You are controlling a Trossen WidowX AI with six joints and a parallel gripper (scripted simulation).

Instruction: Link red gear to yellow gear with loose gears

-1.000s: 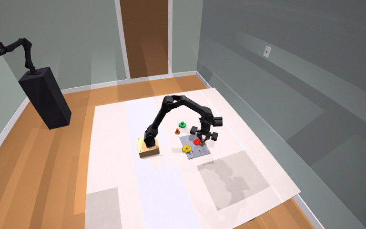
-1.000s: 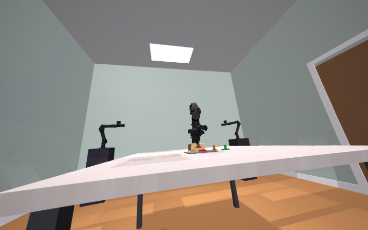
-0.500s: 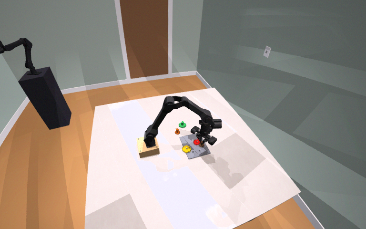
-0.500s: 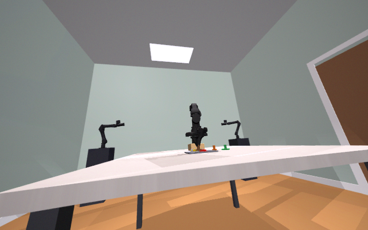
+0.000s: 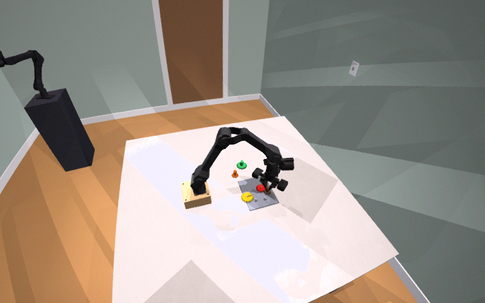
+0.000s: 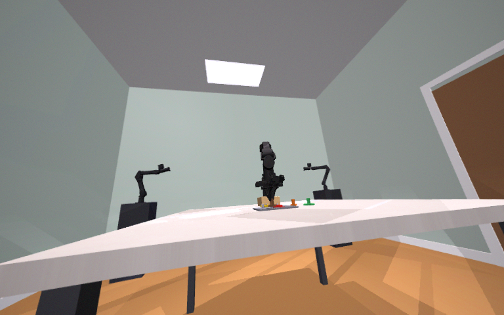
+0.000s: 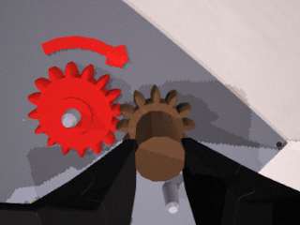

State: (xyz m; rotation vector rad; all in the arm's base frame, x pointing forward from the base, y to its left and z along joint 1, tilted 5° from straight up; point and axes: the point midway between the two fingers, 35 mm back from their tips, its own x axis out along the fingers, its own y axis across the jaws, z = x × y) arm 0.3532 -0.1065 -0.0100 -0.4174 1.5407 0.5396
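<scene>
The brown gear is 10 mm below my gripper tip. From my gripper tip the other things lie so: red gear: 40 mm to the left, 30 mm below, 20 mm behind; then small orange gear: 190 mm to the left, 120 mm behind, 30 mm below; then grey board: 40 mm below, 40 mm behind, 30 mm to the left.
</scene>
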